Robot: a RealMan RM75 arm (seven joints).
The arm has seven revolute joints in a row. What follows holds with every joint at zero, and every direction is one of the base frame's.
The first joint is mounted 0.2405 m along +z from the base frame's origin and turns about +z.
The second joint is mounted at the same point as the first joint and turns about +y.
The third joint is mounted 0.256 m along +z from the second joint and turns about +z.
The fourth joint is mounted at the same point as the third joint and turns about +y.
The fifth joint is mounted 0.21 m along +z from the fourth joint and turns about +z.
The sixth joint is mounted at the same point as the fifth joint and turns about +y.
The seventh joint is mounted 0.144 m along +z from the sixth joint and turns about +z.
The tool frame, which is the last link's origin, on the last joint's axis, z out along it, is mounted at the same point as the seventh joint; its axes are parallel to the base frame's.
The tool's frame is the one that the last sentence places.
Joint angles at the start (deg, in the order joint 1, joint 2, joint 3, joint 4, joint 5, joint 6, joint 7):
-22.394, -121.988, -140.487, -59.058, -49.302, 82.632, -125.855
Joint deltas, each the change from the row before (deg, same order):
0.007, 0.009, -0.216, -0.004, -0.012, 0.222, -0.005
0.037, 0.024, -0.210, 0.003, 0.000, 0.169, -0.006
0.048, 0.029, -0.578, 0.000, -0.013, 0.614, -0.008
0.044, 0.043, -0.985, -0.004, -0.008, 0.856, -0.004
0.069, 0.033, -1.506, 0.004, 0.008, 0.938, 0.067
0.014, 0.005, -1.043, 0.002, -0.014, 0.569, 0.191
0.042, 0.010, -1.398, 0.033, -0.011, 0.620, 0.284
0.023, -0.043, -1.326, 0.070, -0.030, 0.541, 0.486
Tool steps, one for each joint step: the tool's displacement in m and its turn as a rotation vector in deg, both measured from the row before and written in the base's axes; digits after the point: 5 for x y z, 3 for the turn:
-0.00014, -0.00045, 0.00043, -0.008, -0.174, 0.065
-0.00045, -0.00052, 0.00054, 0.028, -0.128, 0.113
-0.00056, -0.00143, 0.00111, -0.049, -0.459, 0.200
-0.00098, -0.00192, 0.00203, 0.075, -0.685, 0.338
-0.00192, -0.00239, 0.00315, 0.408, -0.863, 0.550
-0.00114, -0.00136, 0.00212, 0.363, -0.522, 0.228
-0.00190, -0.00179, 0.00286, 0.592, -0.629, 0.355
-0.00161, -0.00167, 0.00221, 0.585, -0.555, 0.151

